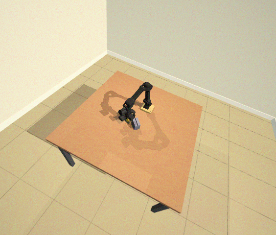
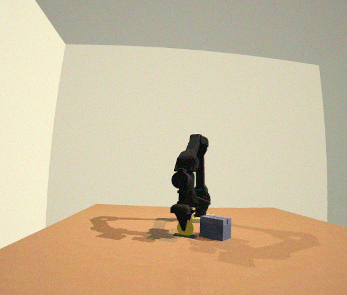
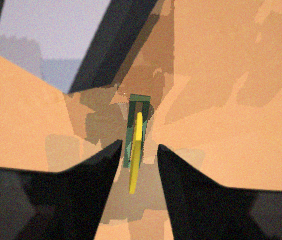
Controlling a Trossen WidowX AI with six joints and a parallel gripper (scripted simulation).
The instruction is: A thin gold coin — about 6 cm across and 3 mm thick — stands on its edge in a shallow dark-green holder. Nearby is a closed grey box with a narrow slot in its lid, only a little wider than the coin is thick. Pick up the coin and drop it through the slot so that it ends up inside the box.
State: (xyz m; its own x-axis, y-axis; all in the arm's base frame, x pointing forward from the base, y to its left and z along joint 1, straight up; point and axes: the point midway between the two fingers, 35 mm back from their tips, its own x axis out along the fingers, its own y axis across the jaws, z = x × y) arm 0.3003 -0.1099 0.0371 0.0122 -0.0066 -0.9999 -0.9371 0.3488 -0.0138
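Right now the gold coin is 1 cm above my gripper tip.
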